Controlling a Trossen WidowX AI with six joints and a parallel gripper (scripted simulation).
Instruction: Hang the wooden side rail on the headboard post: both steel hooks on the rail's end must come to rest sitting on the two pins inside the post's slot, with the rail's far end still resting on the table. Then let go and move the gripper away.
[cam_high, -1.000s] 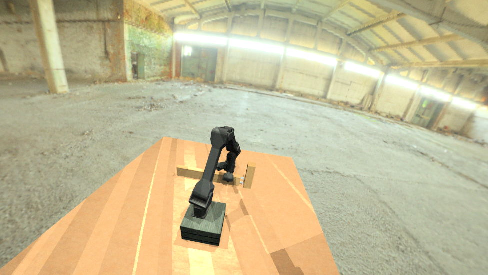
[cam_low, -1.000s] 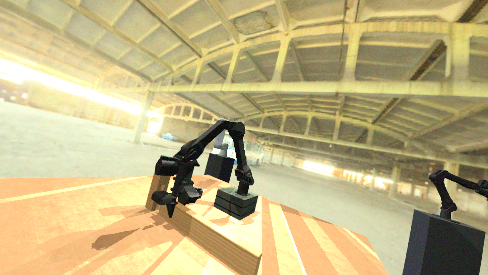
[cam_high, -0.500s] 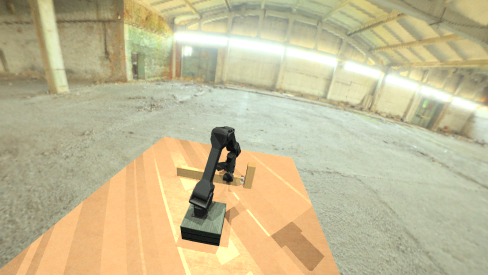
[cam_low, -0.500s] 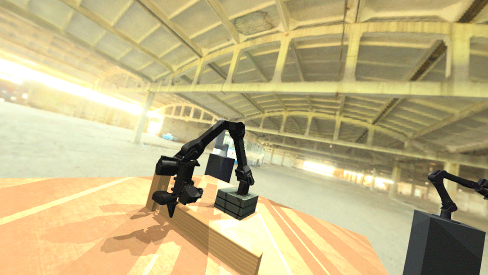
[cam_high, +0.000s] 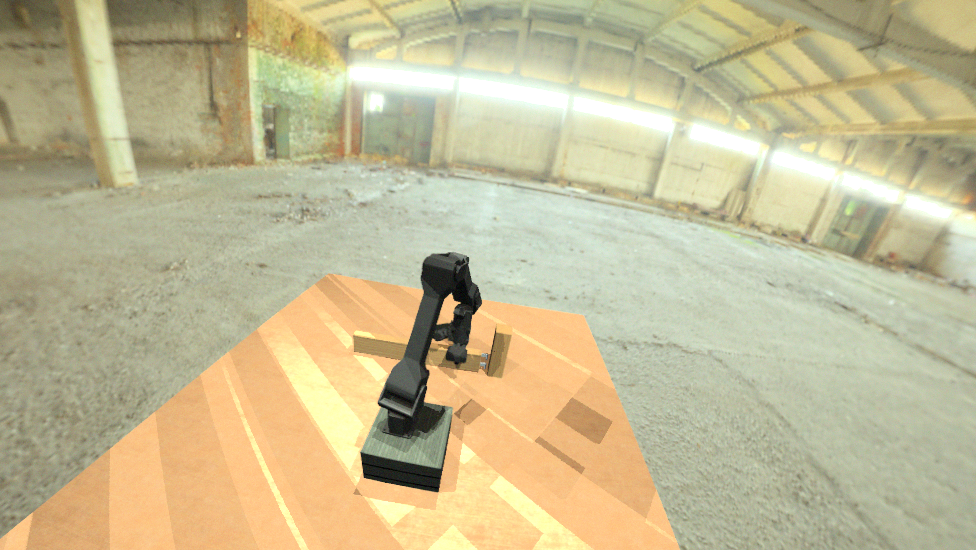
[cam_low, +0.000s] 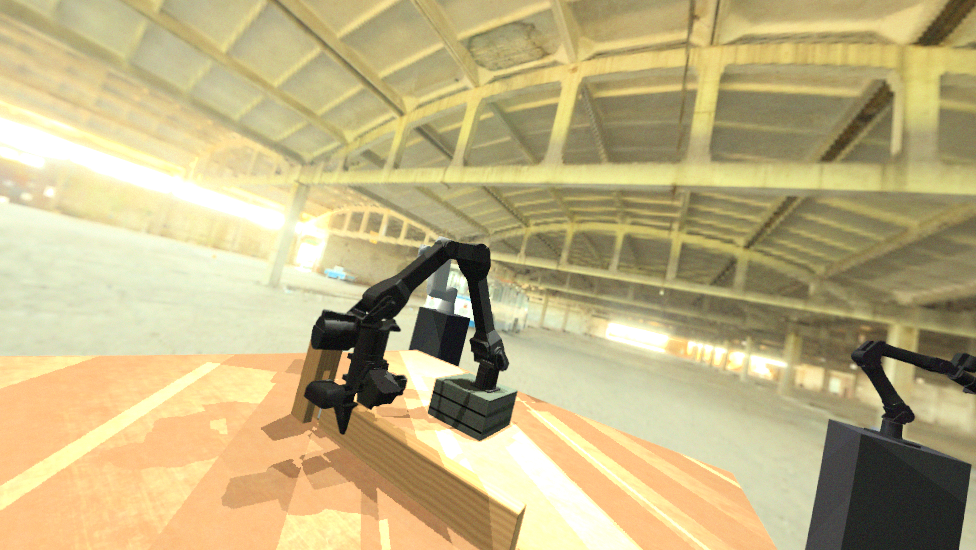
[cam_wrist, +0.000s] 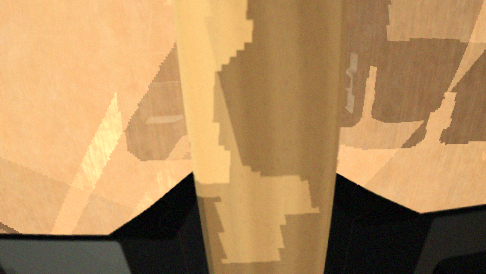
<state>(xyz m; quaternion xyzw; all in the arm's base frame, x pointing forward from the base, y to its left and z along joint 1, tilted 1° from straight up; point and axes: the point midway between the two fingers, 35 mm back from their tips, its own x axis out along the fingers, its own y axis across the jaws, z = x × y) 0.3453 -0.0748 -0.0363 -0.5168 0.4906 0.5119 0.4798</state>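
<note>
The upright headboard post lies 13 cm to the right of my gripper tip, 6 cm above it and 1 cm ahead of it.
</note>
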